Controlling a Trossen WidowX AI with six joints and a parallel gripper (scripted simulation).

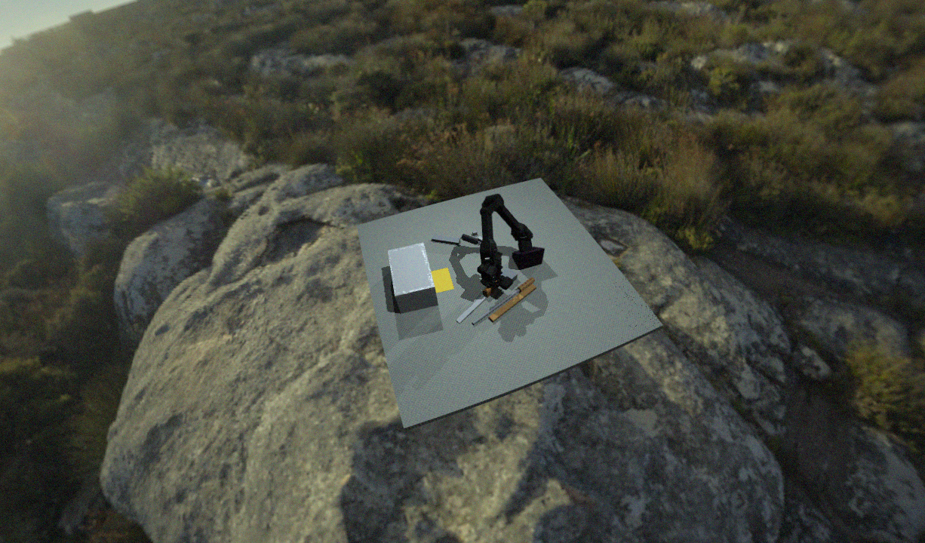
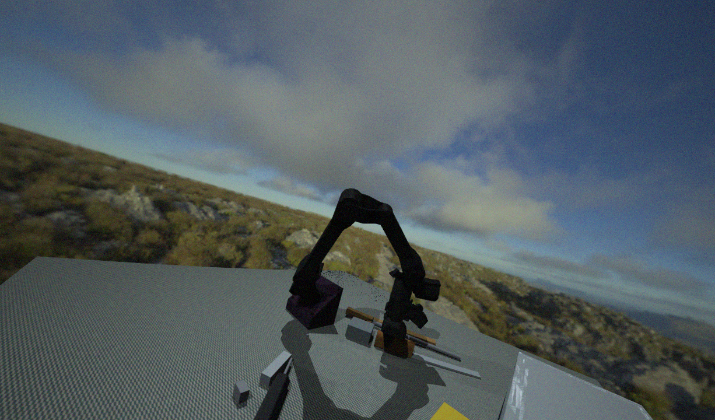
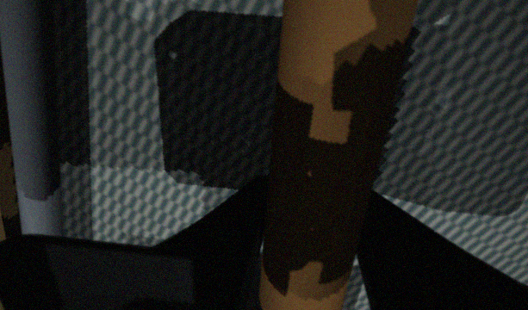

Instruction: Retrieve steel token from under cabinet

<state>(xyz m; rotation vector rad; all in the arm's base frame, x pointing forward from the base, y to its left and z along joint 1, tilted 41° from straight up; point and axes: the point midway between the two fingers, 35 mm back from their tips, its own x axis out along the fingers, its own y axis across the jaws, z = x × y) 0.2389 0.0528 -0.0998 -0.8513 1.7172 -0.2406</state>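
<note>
My gripper tip is now 9 cm past the grey bar and 31 cm to the left of it. The rest, counted from my gripper tip: grey block: 9 cm behind, 2 cm to the right, 1 cm above; then small grey cube: 7 cm behind, 40 cm to the right; then wooden stick: 4 cm behind, 13 cm to the left.
</note>
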